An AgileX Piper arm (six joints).
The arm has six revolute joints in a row. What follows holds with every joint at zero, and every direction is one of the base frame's. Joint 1 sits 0.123 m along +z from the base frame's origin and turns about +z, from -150 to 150 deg. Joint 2 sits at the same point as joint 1 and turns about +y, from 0 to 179.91 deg. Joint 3 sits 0.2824 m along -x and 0.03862 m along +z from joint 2 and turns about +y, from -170 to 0 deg. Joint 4 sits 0.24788 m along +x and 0.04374 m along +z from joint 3 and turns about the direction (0.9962, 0, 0.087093), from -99.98 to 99.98 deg. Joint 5 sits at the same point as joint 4 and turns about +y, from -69.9 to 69.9 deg. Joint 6 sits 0.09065 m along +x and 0.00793 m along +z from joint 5 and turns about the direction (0.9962, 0, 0.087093), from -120 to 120 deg. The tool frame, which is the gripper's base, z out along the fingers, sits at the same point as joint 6; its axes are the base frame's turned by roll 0, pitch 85 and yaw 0 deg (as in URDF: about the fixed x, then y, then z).
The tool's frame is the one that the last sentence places.
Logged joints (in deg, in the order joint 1, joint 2, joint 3, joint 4, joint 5, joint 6), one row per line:
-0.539 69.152 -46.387 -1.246 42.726 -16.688
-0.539 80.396 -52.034 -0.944 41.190 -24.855
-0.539 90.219 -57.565 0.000 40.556 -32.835
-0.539 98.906 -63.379 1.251 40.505 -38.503
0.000 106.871 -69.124 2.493 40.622 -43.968
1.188 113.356 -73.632 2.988 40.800 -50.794
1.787 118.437 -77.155 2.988 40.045 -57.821
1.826 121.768 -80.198 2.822 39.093 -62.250
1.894 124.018 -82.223 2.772 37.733 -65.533
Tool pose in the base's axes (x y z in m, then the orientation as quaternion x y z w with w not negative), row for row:
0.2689 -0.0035 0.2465 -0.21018 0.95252 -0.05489 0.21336
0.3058 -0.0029 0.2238 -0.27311 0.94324 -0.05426 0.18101
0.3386 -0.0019 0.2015 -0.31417 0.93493 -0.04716 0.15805
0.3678 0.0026 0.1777 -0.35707 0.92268 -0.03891 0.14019
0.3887 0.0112 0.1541 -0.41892 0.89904 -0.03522 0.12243
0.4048 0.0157 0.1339 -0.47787 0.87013 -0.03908 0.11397
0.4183 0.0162 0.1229 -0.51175 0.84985 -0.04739 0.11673
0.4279 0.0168 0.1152 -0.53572 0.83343 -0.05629 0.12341
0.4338 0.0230 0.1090 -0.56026 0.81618 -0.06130 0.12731
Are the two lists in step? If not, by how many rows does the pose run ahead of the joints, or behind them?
The pose runs 1 row ahead of the joints: the pose in row i belongs to the joints in row i + 1.
